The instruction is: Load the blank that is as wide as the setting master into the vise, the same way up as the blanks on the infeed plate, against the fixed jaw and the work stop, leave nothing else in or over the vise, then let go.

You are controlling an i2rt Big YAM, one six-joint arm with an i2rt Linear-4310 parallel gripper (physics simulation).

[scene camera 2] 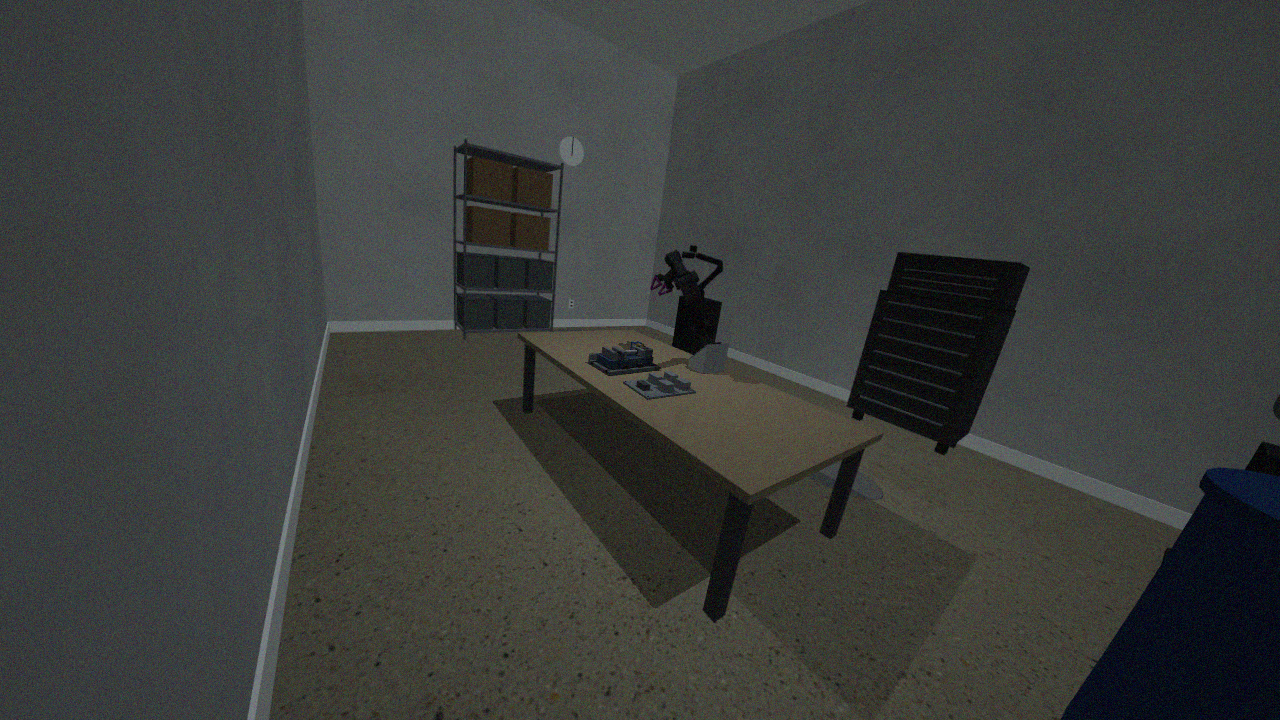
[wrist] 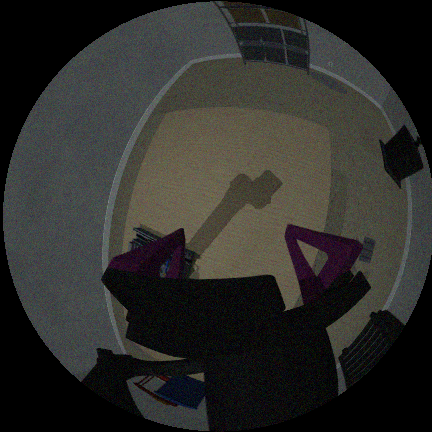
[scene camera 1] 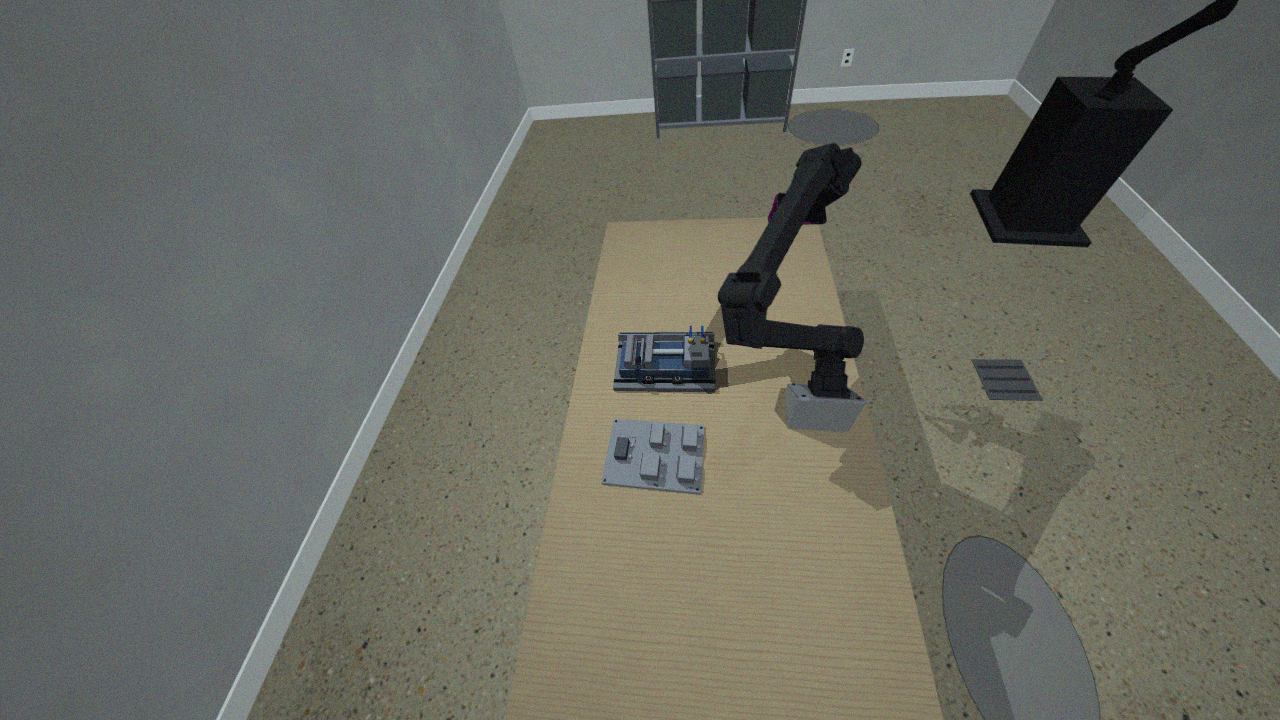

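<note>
The vise [scene camera 1: 665,361] [scene camera 2: 624,360] [wrist: 141,237] sits on the table, with grey jaw blocks, a blue bed and blue pins on its right part in scene camera 1. Which part is the fixed jaw, the work stop or the setting master is too small to tell. The infeed plate [scene camera 1: 626,478] lies nearer in that view. It carries several light grey blanks [scene camera 1: 657,435] [scene camera 1: 690,437] [scene camera 1: 650,466] [scene camera 1: 686,468] and a dark block [scene camera 1: 622,447]. My gripper [wrist: 237,232] [scene camera 2: 661,284] is open and empty, high above the table beyond the vise. A magenta finger partly hides the vise in the wrist view.
The arm's grey base block [scene camera 1: 823,410] [scene camera 2: 708,359] stands on the table [scene camera 1: 716,591] [scene camera 2: 769,429], right of the vise and plate in scene camera 1. A shelf unit [scene camera 1: 725,58] [scene camera 2: 557,232] stands by the far wall. A black pedestal [scene camera 1: 1065,152] stands on the floor.
</note>
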